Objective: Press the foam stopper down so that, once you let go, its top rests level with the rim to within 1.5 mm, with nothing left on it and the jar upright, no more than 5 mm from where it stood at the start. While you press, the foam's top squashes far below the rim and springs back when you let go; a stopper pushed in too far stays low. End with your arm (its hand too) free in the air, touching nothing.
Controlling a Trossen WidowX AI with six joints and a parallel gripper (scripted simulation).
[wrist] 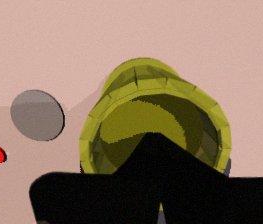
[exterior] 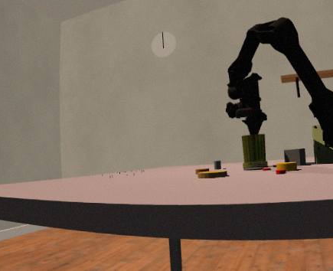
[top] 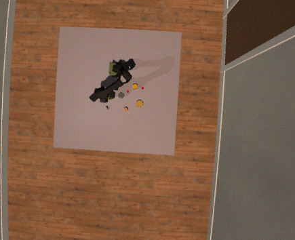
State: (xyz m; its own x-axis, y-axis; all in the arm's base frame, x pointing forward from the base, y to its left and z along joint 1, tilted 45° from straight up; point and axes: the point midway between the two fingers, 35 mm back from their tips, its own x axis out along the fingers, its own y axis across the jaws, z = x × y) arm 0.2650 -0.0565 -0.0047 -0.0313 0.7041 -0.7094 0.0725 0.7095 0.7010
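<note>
Now: hand 50 mm above the foam stopper. From my hand the other things lie so: grey block 140 mm behind, 100 mm below, 60 mm to the left; then grey disc 120 mm to the left, 120 mm below, 10 mm behind; then small grey cylinder 140 mm ahead, 110 mm below, 10 mm to the right.
</note>
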